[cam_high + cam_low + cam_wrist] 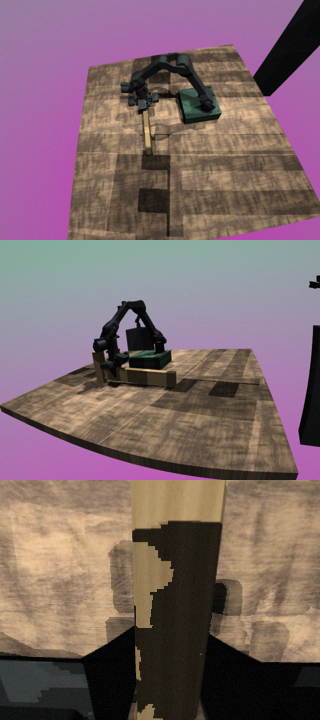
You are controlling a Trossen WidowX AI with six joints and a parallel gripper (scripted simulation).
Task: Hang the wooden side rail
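Now: gripper tip 110 mm to the left of the headboard post, 40 mm below it and 20 mm short of it.
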